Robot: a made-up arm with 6 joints.
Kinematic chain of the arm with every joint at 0, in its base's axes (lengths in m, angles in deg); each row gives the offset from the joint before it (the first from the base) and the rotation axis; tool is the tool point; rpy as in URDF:
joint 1: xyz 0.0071 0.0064 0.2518 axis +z
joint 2: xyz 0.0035 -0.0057 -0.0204 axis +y
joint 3: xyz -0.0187 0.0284 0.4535 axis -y
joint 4: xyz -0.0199 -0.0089 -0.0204 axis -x
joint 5: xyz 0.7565 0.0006 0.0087 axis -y
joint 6: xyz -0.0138 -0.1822 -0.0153 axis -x
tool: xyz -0.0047 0.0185 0.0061 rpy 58.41 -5.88 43
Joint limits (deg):
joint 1: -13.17..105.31
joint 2: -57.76..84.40
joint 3: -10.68..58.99
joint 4: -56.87..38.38
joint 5: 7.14..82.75
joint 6: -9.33..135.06
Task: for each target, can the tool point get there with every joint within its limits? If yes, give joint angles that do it. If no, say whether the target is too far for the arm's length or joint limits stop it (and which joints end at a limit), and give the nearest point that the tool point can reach.
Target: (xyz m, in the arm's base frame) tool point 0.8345 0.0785 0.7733
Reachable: yes | joints 15.40 12.95 23.16 1.94 37.11 39.40
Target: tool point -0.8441 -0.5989 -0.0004
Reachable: no: joint limits stop it (at a limit: joint 2, joint 3, joint 4, joint 5, joint 6) | nearest point -0.6408 -0.4544 1.0628 | short by 1.092 m
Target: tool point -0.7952 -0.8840 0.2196
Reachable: no: joint limits stop it (at a limit: joint 2, joint 3, joint 4, joint 5, joint 6) | nearest point -0.5251 -0.5842 1.0628 | short by 0.935 m
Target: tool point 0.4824 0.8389 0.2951
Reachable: yes | joints 67.06 38.24 23.67 -34.21 59.19 6.88
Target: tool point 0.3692 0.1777 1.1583
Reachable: yes | joints 47.15 -20.87 23.08 7.82 71.22 26.85
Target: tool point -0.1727 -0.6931 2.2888
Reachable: no: too far | nearest point -0.0916 -0.3778 1.3661 | short by 0.978 m
